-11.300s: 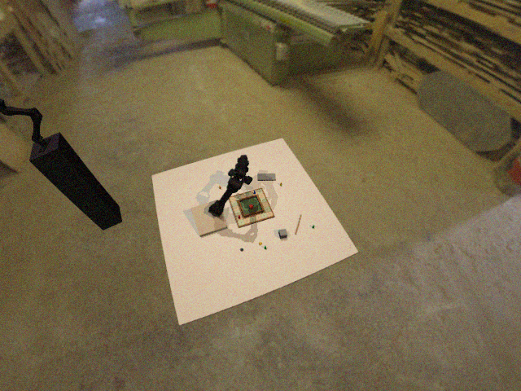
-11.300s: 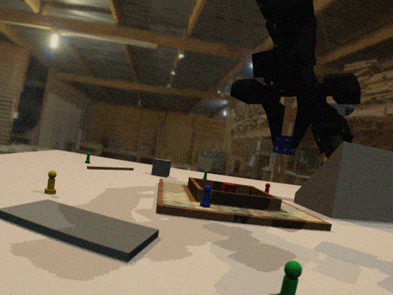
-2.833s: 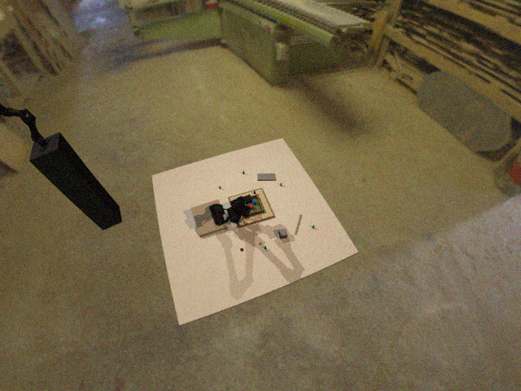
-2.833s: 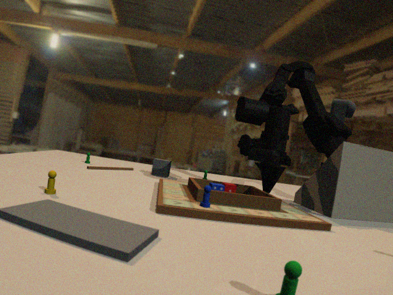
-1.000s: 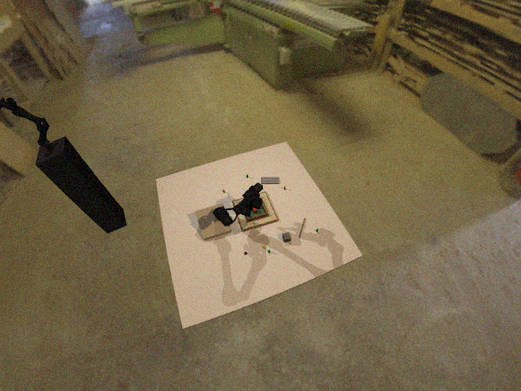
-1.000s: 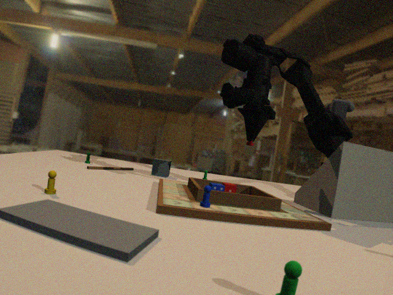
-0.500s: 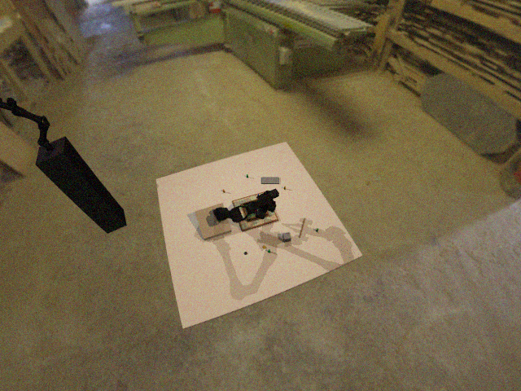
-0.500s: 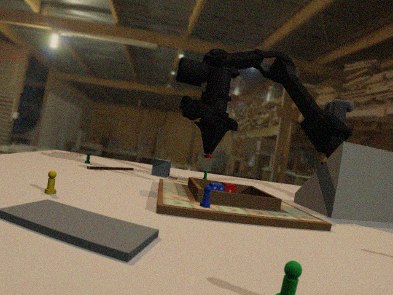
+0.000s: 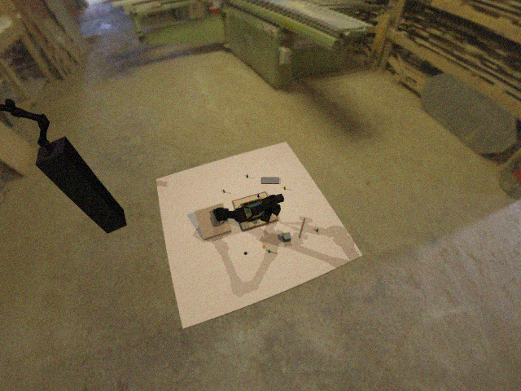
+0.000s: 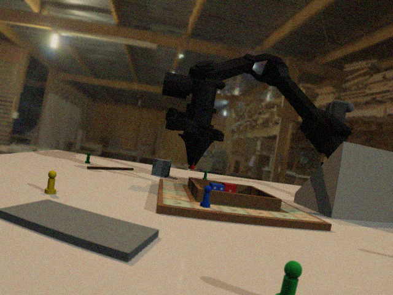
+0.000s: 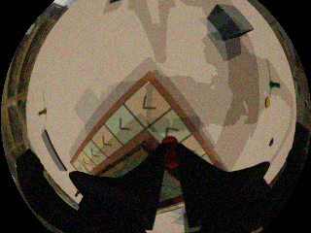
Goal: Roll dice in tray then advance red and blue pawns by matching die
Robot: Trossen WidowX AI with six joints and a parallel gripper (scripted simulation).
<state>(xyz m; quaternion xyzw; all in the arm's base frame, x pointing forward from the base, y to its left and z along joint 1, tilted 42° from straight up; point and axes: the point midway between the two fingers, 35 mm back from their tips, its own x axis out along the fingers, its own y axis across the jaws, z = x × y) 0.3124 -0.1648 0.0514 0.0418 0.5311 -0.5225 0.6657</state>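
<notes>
Now: the blue pawn 3 cm ahead of my gripper tip, 22 cm to the left of it and 3 cm below it. The rest, counted from my gripper tip: grey block (4 cm ahead, 20 cm to the right, 3 cm below); then thin wooden stick (19 cm ahead, 18 cm to the right, 6 cm below); then red pawn (1 cm above).
</notes>
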